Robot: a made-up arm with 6 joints. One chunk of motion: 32 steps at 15 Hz.
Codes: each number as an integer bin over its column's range. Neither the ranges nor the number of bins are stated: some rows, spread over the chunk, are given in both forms.
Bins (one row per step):
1: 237 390 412 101 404 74
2: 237 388 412 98 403 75
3: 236 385 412 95 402 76
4: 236 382 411 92 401 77
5: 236 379 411 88 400 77
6: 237 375 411 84 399 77
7: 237 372 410 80 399 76
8: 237 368 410 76 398 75
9: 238 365 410 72 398 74
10: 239 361 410 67 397 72
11: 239 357 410 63 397 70
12: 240 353 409 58 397 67
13: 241 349 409 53 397 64
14: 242 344 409 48 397 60
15: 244 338 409 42 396 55
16: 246 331 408 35 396 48
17: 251 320 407 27 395 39
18: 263 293 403 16 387 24
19: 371 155 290 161 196 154
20: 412 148 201 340 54 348
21: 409 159 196 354 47 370
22: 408 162 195 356 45 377
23: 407 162 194 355 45 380
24: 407 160 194 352 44 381
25: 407 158 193 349 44 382
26: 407 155 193 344 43 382
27: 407 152 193 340 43 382
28: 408 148 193 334 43 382
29: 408 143 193 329 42 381
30: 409 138 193 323 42 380
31: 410 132 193 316 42 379
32: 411 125 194 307 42 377
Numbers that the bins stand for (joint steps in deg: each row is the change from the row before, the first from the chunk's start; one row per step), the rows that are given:
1: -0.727 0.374 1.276 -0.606 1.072 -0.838
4: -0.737 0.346 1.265 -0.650 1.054 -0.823
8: -0.727 0.296 1.254 -0.728 1.037 -0.833
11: -0.708 0.258 1.254 -0.792 1.031 -0.858
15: -0.660 0.191 1.242 -0.895 1.025 -0.931
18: -0.478 0.032 1.174 -1.022 0.972 -1.083
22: 0.912 -0.429 -1.187 0.642 -1.036 0.644
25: 0.903 -0.443 -1.209 0.607 -1.042 0.669
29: 0.912 -0.496 -1.209 0.510 -1.053 0.664
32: 0.941 -0.560 -1.198 0.402 -1.053 0.644
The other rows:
2: -0.727 0.367 1.276 -0.621 1.066 -0.833
3: -0.737 0.356 1.276 -0.635 1.060 -0.828
5: -0.737 0.335 1.265 -0.669 1.048 -0.823
6: -0.727 0.321 1.265 -0.689 1.042 -0.823
7: -0.727 0.310 1.254 -0.709 1.042 -0.828
9: -0.718 0.286 1.254 -0.748 1.037 -0.838
10: -0.708 0.272 1.254 -0.772 1.031 -0.848
12: -0.699 0.243 1.242 -0.816 1.031 -0.872
13: -0.689 0.229 1.242 -0.841 1.031 -0.887
14: -0.679 0.212 1.242 -0.865 1.031 -0.906
16: -0.641 0.166 1.231 -0.929 1.025 -0.965
17: -0.593 0.127 1.220 -0.968 1.019 -1.009
19: 0.558 -0.454 -0.108 -0.312 -0.149 -0.447
20: 0.951 -0.479 -1.119 0.563 -0.983 0.503
21: 0.922 -0.440 -1.175 0.632 -1.024 0.610
23: 0.903 -0.429 -1.198 0.637 -1.036 0.659
24: 0.903 -0.436 -1.198 0.622 -1.042 0.664
26: 0.903 -0.454 -1.209 0.583 -1.048 0.669
27: 0.903 -0.465 -1.209 0.563 -1.048 0.669
28: 0.912 -0.479 -1.209 0.534 -1.048 0.669
30: 0.922 -0.514 -1.209 0.480 -1.053 0.659
31: 0.932 -0.535 -1.209 0.446 -1.053 0.654

